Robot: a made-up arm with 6 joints.
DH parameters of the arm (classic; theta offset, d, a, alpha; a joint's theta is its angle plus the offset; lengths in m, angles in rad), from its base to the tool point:
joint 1: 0 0.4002 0 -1.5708
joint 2: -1.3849 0 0.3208 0
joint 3: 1.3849 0 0.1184 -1.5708
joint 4: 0 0.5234 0 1.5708
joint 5: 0 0 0.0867 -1.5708
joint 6: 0 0.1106 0 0
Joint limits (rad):
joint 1: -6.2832..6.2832
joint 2: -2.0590..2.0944
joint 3: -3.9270..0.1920
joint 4: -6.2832..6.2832
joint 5: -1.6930..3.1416
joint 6: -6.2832..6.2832
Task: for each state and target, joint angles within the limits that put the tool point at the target. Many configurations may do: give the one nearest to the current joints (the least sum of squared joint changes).
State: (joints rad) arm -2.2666 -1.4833 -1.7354 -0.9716 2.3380 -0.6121
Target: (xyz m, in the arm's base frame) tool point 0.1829 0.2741 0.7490
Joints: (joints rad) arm -2.3996 -2.0590 -1.0377 -0.7474 2.8426 -0.6121
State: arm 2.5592 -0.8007 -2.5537 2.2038 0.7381 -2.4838
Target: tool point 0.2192 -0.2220 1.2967
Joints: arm 2.3715 -0.9712 -2.1132 2.1918 0.7239 -2.4838
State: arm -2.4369 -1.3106 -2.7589 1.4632 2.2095 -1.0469
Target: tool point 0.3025 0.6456 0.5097
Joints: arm -1.8627 -1.1741 -3.4461 1.4614 2.9679 -1.0469
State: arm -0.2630 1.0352 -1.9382 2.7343 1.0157 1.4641
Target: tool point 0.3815 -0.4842 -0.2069
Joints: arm -0.9231 1.3799 -1.6106 2.7607 0.8980 1.4641
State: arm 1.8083 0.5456 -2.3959 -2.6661 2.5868 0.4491
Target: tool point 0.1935 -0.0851 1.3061
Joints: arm 2.3436 -0.2986 -2.7266 -2.5119 1.9380 0.4491
